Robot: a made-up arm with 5 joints.
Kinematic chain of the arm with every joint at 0, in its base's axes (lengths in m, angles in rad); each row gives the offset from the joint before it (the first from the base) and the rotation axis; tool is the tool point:
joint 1: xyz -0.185 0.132 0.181 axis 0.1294 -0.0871 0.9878
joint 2: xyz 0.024 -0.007 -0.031 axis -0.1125 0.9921 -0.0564
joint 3: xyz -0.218 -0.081 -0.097 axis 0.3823 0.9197 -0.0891
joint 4: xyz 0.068 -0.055 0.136 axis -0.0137 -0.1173 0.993
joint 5: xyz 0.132 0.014 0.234 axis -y
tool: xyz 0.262 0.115 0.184
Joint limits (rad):
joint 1: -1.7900..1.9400
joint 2: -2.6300..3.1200
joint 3: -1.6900..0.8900
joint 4: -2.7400..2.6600
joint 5: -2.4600..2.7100
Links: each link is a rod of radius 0.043 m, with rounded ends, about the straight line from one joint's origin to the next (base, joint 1, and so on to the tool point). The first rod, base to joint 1, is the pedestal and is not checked.
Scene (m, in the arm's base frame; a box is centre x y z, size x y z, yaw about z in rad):
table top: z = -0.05
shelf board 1: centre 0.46 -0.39 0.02 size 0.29 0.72 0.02 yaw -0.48
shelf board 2: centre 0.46 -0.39 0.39 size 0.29 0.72 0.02 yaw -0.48
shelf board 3: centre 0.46 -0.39 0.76 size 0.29 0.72 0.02 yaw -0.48
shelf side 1: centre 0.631 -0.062 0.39 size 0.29 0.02 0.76 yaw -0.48
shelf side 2: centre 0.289 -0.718 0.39 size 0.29 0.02 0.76 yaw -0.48
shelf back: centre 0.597 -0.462 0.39 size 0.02 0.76 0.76 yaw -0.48
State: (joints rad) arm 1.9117 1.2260 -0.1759 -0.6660 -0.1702
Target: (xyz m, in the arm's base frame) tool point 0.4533 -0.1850 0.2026
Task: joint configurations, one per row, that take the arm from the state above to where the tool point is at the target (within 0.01 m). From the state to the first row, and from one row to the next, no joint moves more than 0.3 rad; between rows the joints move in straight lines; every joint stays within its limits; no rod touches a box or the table.
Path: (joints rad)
1: 1.6489 1.1811 -0.1775 -0.8377 -0.4394
2: 1.3861 1.1361 -0.1791 -1.0094 -0.7087
3: 1.1233 1.0912 -0.1807 -1.1811 -0.9779
4: 0.8606 1.0463 -0.1823 -1.3527 -1.2471
5: 0.8655 1.0718 -0.0207 -1.4421 -0.9848
6: 0.8704 1.0973 0.1409 -1.5315 -0.7225
7: 0.8754 1.1228 0.3026 -1.6208 -0.4602
8: 0.8803 1.1484 0.4642 -1.7102 -0.1979

